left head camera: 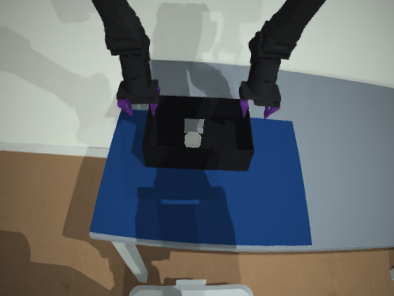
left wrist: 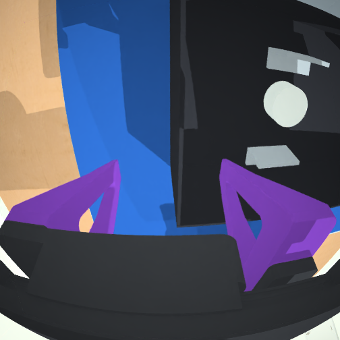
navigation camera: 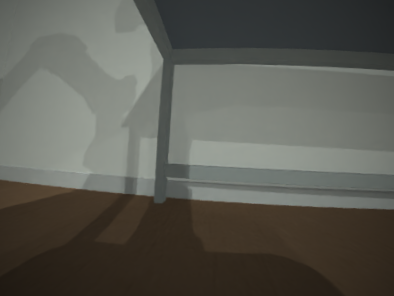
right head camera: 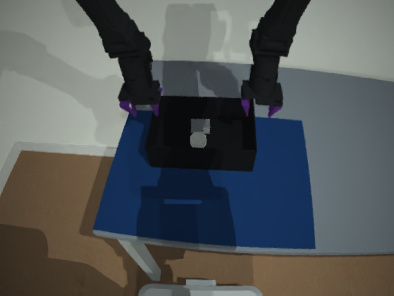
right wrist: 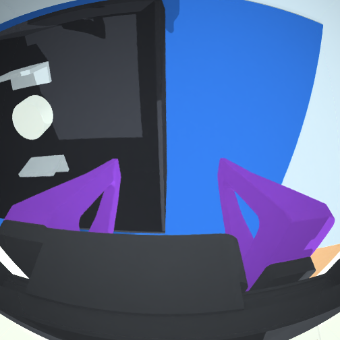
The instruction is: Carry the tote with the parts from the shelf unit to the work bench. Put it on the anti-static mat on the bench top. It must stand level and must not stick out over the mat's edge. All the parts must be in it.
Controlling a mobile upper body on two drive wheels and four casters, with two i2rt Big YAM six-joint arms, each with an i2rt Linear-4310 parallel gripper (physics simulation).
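Places are measured from the left arm's base along level axes (x ahead, y left, z up), in metres.
Pixels of known places: left gripper, fingertip midpoint: (left head camera: 142, 114) (right head camera: 146, 115); right gripper, fingertip midpoint: (left head camera: 253, 116) (right head camera: 257, 115).
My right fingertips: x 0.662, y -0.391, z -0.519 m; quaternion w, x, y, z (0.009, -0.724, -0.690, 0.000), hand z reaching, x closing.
Note:
For each thing: its top centre in the pictures, then the offset to it from my right fingertips. "pt": a spot on its surface instead. Level surfaces: height alone.
- black tote at its top centre: (right head camera: 202, 120) (left head camera: 199, 120) dx +0.005, dy +0.155, dz -0.027 m
- blue mat at its surface level: dz -0.127 m
- grey block at its top centre: (right head camera: 200, 121) (left head camera: 194, 121) dx +0.051, dy +0.165, dz -0.084 m
- pale round part at its top centre: (left head camera: 192, 137) (right head camera: 198, 137) dx +0.001, dy +0.170, dz -0.100 m
- grey bench top at its surface level: dz -0.129 m
- bench leg at a spot on its surface: (navigation camera: 162, 130) pt dx +0.357, dy +0.347, dz -0.560 m
The black tote (left head camera: 197, 159) (right head camera: 202, 160) (left wrist: 225, 30) (right wrist: 100, 100) stands level on the blue mat (left head camera: 270, 200) (right head camera: 275, 200) (left wrist: 145, 190) (right wrist: 225, 75), with mat showing around it. In it lie a grey block (left head camera: 191, 125) (right head camera: 200, 125) (left wrist: 282, 60) (right wrist: 30, 77), a pale round part (left head camera: 192, 139) (right head camera: 198, 140) (left wrist: 287, 104) (right wrist: 32, 117) and a flat grey part (left wrist: 272, 156) (right wrist: 45, 166), which the head views do not show. My left gripper (left head camera: 140, 112) (right head camera: 142, 114) (left wrist: 169, 168) is open and empty at the tote's left end. My right gripper (left head camera: 257, 115) (right head camera: 260, 115) (right wrist: 168, 166) is open and empty at its right end.
The grey bench top (left head camera: 350, 175) (right head camera: 355, 175) extends to the right of the mat. A pale rounded object (left head camera: 192, 291) (right head camera: 200, 291) shows at the bottom of the head views. The navigation camera shows a bench leg (navigation camera: 162, 130) and a low rail (navigation camera: 280, 176) by the wall.

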